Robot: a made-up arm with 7 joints. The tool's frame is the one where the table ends. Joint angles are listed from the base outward.
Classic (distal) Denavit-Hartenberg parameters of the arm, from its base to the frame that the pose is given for. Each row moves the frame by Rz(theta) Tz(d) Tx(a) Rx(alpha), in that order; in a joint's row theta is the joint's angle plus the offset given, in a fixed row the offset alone. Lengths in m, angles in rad.
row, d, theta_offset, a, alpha
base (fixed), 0, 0, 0, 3.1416
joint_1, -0.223, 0, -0.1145, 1.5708
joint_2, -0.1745, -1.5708, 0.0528, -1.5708
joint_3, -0.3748, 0, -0.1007, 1.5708
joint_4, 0.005, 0, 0.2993, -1.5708
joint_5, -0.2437, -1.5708, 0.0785, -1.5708
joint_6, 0.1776, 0, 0.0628, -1.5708
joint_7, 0.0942, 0, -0.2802, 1.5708
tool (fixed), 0.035, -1.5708, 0, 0
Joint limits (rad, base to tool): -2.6..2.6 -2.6..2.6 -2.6..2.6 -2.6..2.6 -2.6..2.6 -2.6..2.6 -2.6..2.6
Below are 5 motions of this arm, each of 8 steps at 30 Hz.
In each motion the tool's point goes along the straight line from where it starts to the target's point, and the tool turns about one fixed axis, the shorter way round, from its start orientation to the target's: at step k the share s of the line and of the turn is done. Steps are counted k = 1, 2, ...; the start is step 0. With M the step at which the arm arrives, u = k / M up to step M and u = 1 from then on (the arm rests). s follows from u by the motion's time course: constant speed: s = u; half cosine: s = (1 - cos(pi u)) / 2; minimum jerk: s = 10 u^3 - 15 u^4 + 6 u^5.
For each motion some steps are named. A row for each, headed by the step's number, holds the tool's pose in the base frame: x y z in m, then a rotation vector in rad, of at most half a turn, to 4 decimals.
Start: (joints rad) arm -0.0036 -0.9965 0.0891 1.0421 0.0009 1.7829 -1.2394
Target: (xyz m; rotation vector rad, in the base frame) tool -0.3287 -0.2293 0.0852 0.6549 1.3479 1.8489
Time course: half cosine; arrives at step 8
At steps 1, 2, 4, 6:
1: -0.4266 -0.1870 0.1117 0.9064 1.1431 1.6175
2: -0.4156 -0.1917 0.1087 0.8800 1.1667 1.6446
4: -0.3796 -0.2073 0.0990 0.7905 1.2428 1.7311
6: -0.3436 -0.2229 0.0892 0.6957 1.3174 1.8150

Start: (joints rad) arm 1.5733 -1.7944 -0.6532 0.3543 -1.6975 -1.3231 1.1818
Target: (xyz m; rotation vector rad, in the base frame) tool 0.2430 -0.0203 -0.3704 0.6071 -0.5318 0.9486
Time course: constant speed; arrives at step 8
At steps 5, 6, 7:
5: 0.2298 -0.0773 -0.3575 0.5414 -0.4430 0.9291
6: 0.2342 -0.0583 -0.3618 0.5633 -0.4726 0.9358
7: 0.2386 -0.0393 -0.3661 0.5852 -0.5022 0.9423

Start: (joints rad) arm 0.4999 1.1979 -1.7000 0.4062 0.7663 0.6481 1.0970
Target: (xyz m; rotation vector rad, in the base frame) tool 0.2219 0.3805 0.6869 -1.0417 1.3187 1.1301
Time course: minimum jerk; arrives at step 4
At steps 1, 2, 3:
1: 0.2125 0.3873 0.7019 -1.0432 1.2887 1.1772
2: 0.2167 0.3843 0.6952 -1.0426 1.3020 1.1564
3: 0.2208 0.3813 0.6886 -1.0419 1.3153 1.1356

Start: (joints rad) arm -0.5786 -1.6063 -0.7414 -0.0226 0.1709 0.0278 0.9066
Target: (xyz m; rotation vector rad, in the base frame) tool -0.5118 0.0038 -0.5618 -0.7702 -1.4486 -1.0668
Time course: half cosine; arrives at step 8
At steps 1, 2, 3, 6, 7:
1: -0.6255 -0.1896 -0.5238 -0.7005 -1.5057 -0.7301
2: -0.6127 -0.1678 -0.5281 -0.7088 -1.5007 -0.7680
3: -0.5935 -0.1352 -0.5345 -0.7211 -1.4926 -0.8248
6: -0.5291 -0.0256 -0.5560 -0.7602 -1.4592 -1.0155
7: -0.5163 -0.0039 -0.5603 -0.7676 -1.4514 -1.0535

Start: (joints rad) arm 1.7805 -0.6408 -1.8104 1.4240 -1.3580 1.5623 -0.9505
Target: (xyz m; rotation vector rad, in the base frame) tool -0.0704 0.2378 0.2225 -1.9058 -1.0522 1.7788
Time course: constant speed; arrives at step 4
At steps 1, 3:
1: -0.0638 0.2400 0.2240 -1.8905 -1.0265 1.7840
3: -0.0682 0.2385 0.2230 -1.9007 -1.0436 1.7806

